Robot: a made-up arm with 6 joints.
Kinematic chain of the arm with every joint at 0, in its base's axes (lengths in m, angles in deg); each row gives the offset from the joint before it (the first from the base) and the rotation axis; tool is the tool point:
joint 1: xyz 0 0 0.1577 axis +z
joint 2: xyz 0 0.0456 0 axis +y
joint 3: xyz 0 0 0.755 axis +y
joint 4: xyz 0 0 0.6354 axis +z
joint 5: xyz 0 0 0 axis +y
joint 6: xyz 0 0 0.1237 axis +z
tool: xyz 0 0 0
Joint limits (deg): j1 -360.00..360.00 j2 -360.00..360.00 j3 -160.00..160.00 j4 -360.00..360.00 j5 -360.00..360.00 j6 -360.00..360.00
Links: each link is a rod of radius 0.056 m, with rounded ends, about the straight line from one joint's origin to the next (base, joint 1, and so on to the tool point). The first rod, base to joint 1, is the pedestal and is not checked.
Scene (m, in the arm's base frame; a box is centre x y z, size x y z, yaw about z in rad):
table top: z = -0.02
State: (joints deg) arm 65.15 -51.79 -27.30 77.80 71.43 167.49
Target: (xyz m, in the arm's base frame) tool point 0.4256 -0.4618 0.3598
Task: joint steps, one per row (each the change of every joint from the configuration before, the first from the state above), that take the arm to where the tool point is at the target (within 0.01 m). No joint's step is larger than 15 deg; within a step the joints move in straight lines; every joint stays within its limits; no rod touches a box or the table.
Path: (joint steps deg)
1: 11.84 5.03 -13.94 3.06 1.60 0.00
2: 11.85 5.04 -13.95 3.06 1.61 0.00
3: 11.84 5.03 -13.94 3.07 1.60 0.00
4: 11.85 5.04 -13.94 3.06 1.60 0.00
5: 11.84 5.03 -13.95 3.06 1.61 0.00
6: 11.84 5.03 -13.94 3.06 1.60 0.00
7: 11.85 5.04 -13.94 3.06 1.60 0.00

